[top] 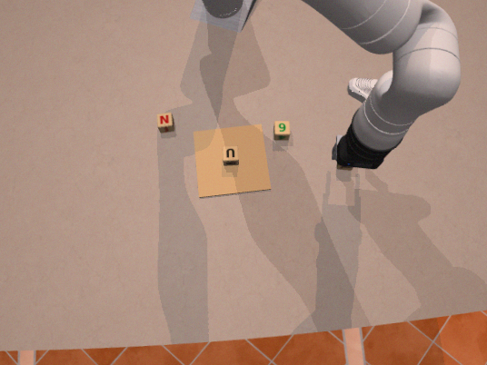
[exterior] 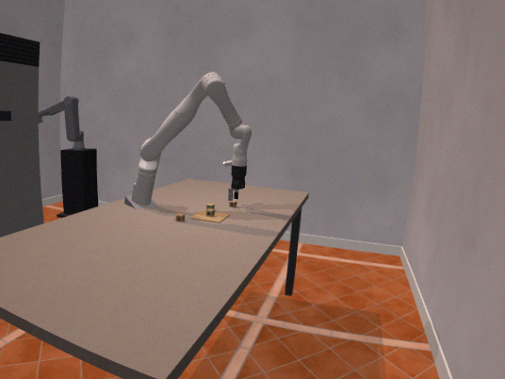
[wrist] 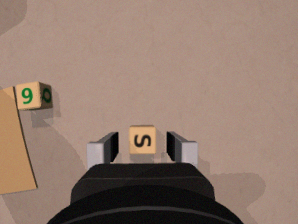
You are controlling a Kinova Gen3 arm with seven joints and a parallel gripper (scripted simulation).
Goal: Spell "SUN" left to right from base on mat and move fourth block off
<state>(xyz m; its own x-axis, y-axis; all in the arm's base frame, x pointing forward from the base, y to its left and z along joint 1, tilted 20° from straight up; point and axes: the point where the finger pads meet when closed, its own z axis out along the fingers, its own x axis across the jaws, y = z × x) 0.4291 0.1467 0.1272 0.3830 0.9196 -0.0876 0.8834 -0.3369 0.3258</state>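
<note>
My gripper is now 4 cm above the S block. The rest, counted from my hand: mat: 21 cm to the right, 7 cm behind, 5 cm below; then U block: 21 cm to the right, 8 cm behind, 4 cm below; then green 9 block: 10 cm to the right, 10 cm behind, 4 cm below.
</note>
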